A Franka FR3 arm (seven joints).
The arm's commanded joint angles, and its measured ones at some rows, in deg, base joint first. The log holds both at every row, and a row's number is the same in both.
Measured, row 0:
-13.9 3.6 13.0 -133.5 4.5 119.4 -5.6
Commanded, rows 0 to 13:
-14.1 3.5 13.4 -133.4 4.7 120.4 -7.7
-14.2 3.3 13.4 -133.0 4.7 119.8 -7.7
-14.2 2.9 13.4 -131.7 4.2 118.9 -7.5
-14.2 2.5 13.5 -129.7 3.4 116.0 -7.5
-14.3 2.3 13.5 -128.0 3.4 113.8 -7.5
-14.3 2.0 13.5 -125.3 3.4 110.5 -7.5
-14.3 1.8 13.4 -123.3 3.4 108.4 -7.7
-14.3 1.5 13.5 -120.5 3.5 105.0 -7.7
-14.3 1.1 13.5 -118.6 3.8 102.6 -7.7
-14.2 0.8 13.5 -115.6 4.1 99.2 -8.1
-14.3 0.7 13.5 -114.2 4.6 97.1 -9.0
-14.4 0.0 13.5 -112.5 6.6 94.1 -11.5
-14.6 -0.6 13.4 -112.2 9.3 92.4 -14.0
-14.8 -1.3 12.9 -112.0 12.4 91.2 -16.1
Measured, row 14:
-13.9 0.2 13.2 -114.0 6.1 96.2 -10.1
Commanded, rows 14 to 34:
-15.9 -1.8 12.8 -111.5 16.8 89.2 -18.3
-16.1 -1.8 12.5 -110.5 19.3 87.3 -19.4
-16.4 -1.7 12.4 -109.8 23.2 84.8 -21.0
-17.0 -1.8 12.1 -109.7 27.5 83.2 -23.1
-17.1 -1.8 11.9 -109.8 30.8 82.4 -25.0
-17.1 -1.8 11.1 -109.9 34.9 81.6 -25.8
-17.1 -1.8 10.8 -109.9 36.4 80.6 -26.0
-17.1 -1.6 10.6 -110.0 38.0 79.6 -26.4
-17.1 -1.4 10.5 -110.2 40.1 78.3 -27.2
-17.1 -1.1 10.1 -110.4 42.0 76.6 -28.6
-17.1 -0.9 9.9 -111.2 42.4 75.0 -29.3
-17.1 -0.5 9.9 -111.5 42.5 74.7 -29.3
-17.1 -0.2 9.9 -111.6 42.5 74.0 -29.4
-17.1 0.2 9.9 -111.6 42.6 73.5 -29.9
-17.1 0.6 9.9 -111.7 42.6 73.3 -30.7
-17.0 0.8 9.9 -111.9 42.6 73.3 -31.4
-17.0 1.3 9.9 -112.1 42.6 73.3 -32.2
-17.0 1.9 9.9 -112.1 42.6 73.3 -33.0
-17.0 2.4 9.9 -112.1 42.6 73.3 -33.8
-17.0 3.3 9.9 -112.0 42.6 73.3 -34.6
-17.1 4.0 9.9 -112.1 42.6 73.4 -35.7
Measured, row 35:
-16.2 2.2 9.7 -111.5 41.2 74.3 -32.3
